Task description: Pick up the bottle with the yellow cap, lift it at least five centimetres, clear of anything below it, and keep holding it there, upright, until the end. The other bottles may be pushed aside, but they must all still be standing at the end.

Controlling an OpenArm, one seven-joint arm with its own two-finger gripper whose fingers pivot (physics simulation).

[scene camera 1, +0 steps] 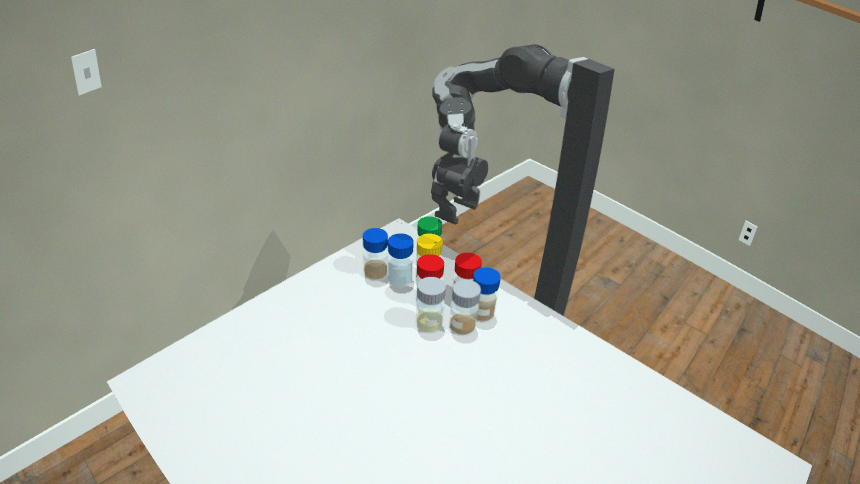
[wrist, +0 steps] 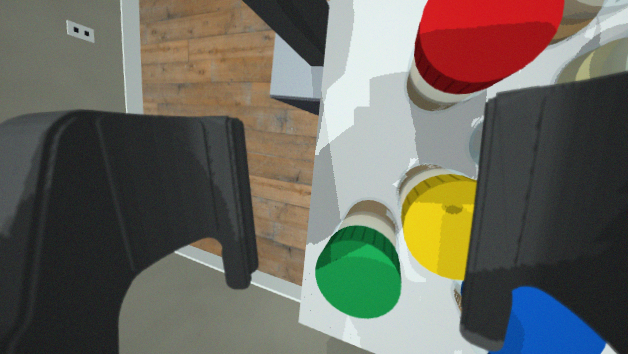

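Observation:
The bottle with the yellow cap (scene camera 1: 429,245) (wrist: 437,230) stands upright in the cluster; in the wrist view the right finger covers part of its cap. A green-capped bottle (scene camera 1: 429,226) (wrist: 360,280) stands close beside it, near the table corner. A red-capped bottle (scene camera 1: 430,266) stands on its other side in the scene view. My gripper (scene camera 1: 462,209) (wrist: 343,206) is open and empty, above the bottle tops near the green cap. In the wrist view the green cap shows below the gap between the fingers. The lower part of the yellow-capped bottle is mostly hidden in the scene view.
Two blue-capped bottles (scene camera 1: 374,240) (scene camera 1: 400,245) stand at the left. Another red-capped bottle (scene camera 1: 468,264) (wrist: 490,40), a blue-capped one (scene camera 1: 486,280) and two grey-capped ones (scene camera 1: 431,290) (scene camera 1: 465,293) stand toward the front and right. The dark post (scene camera 1: 574,192) stands beyond the table edge.

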